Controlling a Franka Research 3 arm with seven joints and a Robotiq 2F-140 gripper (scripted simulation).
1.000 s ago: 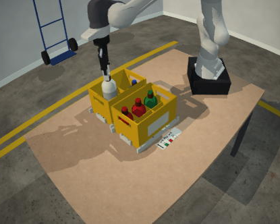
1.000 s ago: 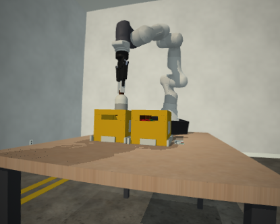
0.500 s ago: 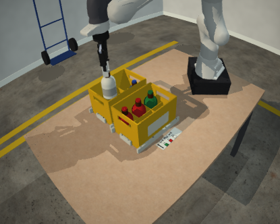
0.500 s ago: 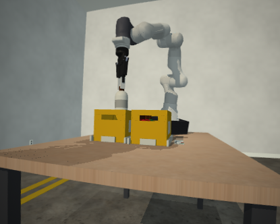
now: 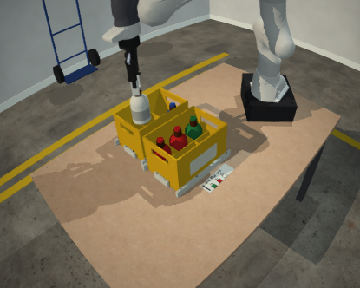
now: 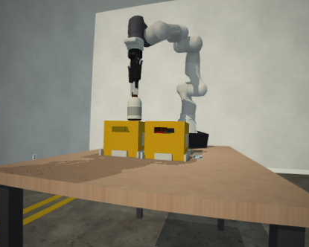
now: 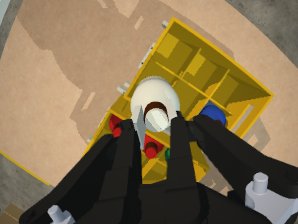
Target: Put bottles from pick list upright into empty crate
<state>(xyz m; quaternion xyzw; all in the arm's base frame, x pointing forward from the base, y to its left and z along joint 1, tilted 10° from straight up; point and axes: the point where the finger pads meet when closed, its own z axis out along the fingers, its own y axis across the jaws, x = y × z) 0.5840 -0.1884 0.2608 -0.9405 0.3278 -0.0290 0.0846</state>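
The white-capped bottle lies 8 cm below my hand. Also, from my hand: red-label bottle: 9 cm behind, 12 cm to the left, 26 cm below; then blue-label bottle: 17 cm behind, 2 cm to the right, 26 cm below; then green bottle: 18 cm behind, 11 cm to the left, 26 cm below.
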